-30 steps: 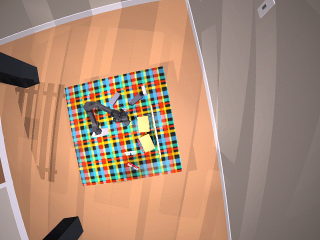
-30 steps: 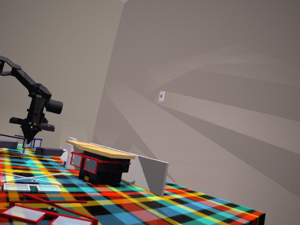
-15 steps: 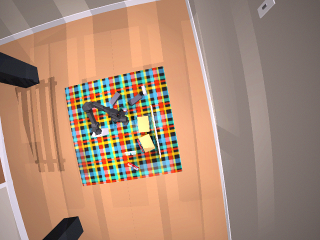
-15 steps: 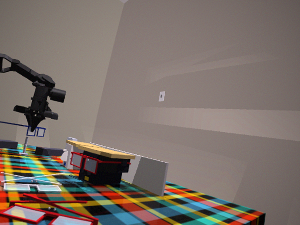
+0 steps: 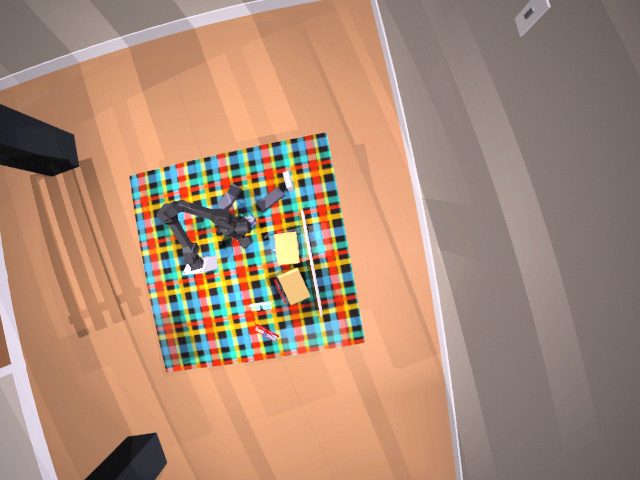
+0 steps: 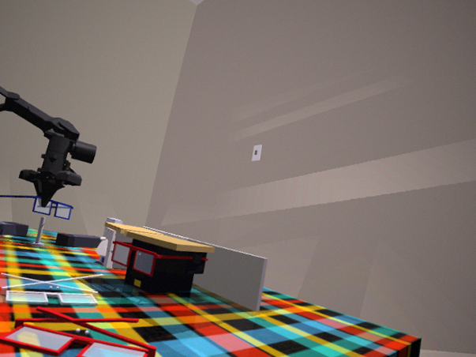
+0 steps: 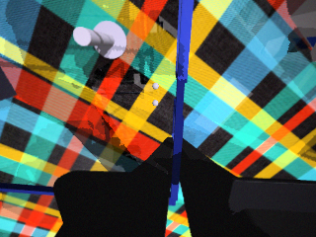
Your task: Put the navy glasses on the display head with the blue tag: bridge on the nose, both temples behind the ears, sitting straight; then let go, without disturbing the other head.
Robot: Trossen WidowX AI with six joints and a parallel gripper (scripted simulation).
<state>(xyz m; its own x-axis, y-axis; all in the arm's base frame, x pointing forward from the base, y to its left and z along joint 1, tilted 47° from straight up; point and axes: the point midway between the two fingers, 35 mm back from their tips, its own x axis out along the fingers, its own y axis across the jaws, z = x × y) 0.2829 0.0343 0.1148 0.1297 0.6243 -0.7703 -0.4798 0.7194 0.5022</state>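
Right now my gripper tip is 30 mm short of the grey post, 90 mm to the right of it and 90 mm above it. Also, from my gripper tip: black display head: 180 mm ahead, 350 mm to the right, 60 mm below; then white upright panel: 330 mm ahead, 250 mm to the right, 60 mm below; then white display head: 190 mm ahead, 130 mm to the right, 60 mm below.
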